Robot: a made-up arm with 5 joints.
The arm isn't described. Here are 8 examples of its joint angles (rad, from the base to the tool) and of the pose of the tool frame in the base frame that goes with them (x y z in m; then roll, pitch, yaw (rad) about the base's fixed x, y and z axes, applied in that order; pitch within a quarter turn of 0, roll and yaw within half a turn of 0).
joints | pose
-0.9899 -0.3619 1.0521 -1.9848 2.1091 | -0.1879 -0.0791 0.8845 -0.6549 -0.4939 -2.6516
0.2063 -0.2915 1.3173 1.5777 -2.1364 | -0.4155 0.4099 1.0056 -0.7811 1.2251 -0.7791
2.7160 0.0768 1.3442 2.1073 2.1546 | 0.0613 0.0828 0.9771 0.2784 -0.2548 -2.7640
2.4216 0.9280 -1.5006 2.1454 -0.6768 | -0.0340 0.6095 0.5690 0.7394 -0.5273 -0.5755
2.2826 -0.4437 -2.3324 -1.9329 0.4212 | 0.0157 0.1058 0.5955 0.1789 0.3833 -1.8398
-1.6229 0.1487 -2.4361 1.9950 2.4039 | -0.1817 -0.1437 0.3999 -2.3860 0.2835 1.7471
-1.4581 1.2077 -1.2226 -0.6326 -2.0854 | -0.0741 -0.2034 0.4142 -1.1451 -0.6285 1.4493
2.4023 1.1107 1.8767 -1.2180 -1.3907 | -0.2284 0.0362 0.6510 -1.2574 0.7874 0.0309
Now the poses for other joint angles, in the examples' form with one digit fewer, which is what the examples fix.
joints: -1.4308 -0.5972 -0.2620 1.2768 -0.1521
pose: 0.080 -0.090 0.954 1.250 0.757 -1.217
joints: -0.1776 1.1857 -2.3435 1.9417 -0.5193
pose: -0.726 0.062 0.557 0.771 -0.938 1.382
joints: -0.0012 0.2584 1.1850 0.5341 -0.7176
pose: -0.111 0.259 0.960 2.818 -0.302 2.502
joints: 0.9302 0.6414 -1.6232 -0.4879 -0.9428
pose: -0.335 0.253 0.341 -0.690 -0.176 -2.349
